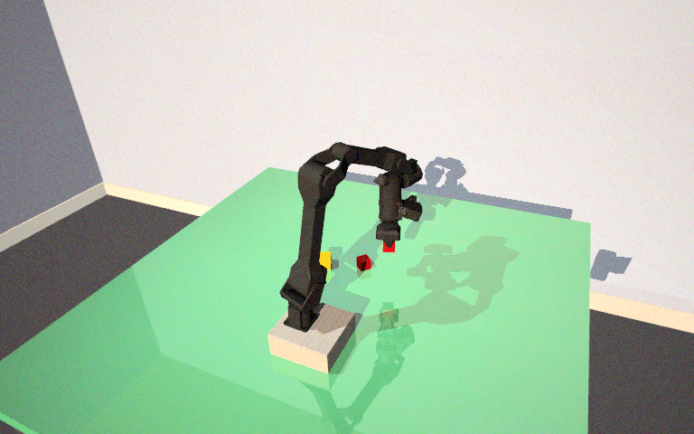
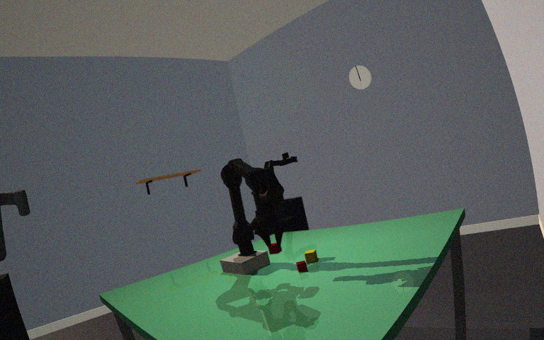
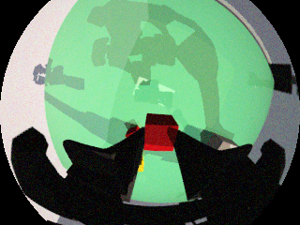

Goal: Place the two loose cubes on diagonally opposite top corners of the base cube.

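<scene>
Now: gripper tip 20 mm past the yellow base cube, 200 mm to the right of it and 100 mm above it.
</scene>
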